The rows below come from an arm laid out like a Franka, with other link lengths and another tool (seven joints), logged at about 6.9 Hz.
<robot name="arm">
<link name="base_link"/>
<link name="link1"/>
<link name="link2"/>
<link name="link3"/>
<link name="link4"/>
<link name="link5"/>
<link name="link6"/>
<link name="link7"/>
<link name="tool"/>
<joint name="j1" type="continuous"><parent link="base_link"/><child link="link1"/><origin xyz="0.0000 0.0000 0.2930" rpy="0.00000 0.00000 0.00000"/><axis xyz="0 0 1"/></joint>
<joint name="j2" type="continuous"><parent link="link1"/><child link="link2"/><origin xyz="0.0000 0.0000 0.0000" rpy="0.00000 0.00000 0.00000"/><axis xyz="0 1 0"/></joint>
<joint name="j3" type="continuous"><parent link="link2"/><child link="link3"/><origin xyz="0.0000 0.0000 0.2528" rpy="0.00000 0.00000 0.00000"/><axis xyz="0 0 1"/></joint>
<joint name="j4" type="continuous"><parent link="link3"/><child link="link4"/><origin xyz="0.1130 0.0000 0.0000" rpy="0.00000 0.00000 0.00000"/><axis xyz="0 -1 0"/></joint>
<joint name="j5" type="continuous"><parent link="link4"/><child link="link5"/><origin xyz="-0.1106 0.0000 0.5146" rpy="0.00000 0.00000 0.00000"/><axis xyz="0 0 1"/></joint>
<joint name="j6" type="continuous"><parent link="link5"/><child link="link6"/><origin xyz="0.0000 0.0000 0.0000" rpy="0.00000 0.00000 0.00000"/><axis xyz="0 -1 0"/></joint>
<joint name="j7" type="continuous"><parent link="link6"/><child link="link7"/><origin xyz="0.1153 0.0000 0.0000" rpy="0.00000 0.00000 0.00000"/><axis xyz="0 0 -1"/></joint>
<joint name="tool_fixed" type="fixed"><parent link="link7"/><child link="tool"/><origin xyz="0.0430 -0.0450 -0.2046" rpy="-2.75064 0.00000 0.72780"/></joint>
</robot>
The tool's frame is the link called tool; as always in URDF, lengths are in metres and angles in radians. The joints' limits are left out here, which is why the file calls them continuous.
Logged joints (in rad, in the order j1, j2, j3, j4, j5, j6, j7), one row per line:
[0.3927 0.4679 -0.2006 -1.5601 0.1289 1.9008 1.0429]
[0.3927 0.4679 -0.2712 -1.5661 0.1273 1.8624 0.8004]
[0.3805 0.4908 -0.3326 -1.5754 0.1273 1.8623 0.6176]
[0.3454 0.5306 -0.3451 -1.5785 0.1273 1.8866 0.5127]
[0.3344 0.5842 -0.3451 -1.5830 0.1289 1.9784 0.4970]
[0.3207 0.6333 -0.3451 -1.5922 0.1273 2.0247 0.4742]
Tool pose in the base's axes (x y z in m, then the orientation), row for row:
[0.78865 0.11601 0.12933 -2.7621 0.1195 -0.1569]
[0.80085 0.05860 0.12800 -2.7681 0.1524 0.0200]
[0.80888 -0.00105 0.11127 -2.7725 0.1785 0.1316]
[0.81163 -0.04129 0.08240 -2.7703 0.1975 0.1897]
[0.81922 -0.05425 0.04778 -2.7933 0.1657 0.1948]
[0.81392 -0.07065 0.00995 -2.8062 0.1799 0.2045]
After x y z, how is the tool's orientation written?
As angles about the fixed x, y, z axes (roll, pitch, yaw), in radians.
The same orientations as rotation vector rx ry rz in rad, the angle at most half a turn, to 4 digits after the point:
[-2.7407 0.2472 0.1227]
[-2.7623 0.0122 0.2161]
[-2.7689 -0.1361 0.2815]
[-2.7657 -0.2113 0.3228]
[-2.7888 -0.2314 0.2791]
[-2.8010 -0.2443 0.3008]

